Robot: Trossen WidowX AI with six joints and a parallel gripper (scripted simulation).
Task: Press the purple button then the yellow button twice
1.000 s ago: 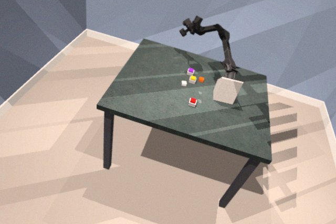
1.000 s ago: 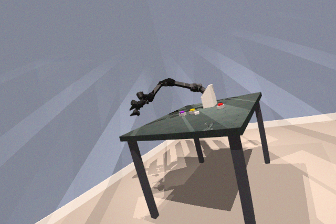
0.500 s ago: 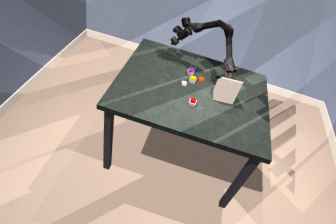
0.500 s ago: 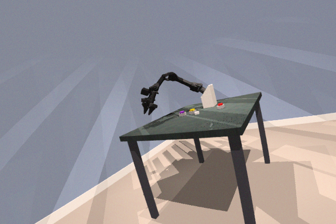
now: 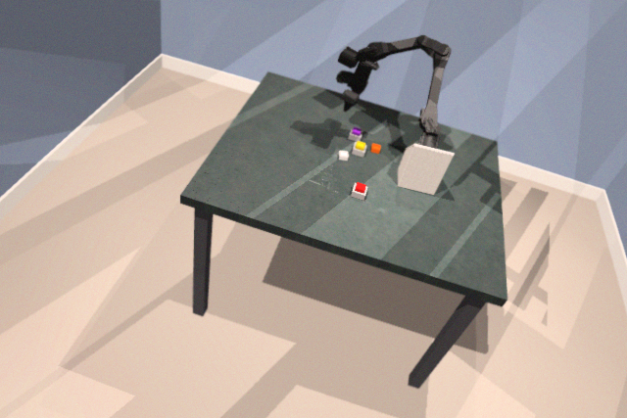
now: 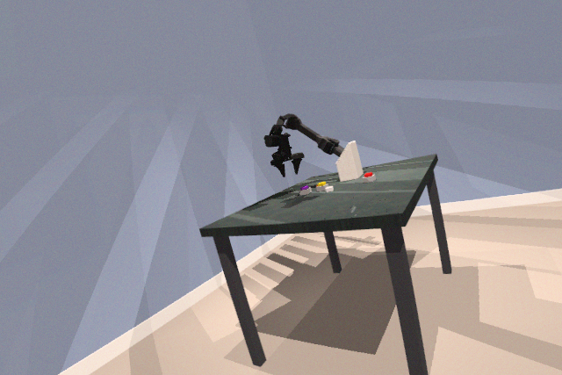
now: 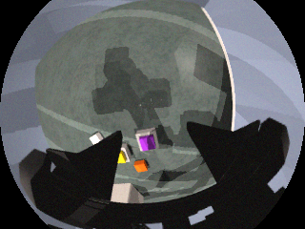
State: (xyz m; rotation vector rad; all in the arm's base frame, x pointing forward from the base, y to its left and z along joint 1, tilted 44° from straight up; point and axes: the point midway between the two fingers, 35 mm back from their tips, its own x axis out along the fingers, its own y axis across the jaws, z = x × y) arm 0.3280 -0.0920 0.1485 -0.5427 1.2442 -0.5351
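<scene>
Right now my gripper tip is 60 mm past the purple button, 20 mm to the right of it and 80 mm above it. Round my gripper tip: yellow button (100 mm behind, 110 mm to the left, 80 mm below); then orange block (160 mm behind, 70 mm to the left, 110 mm below); then white block (50 mm behind, 180 mm to the left, 110 mm below).
</scene>
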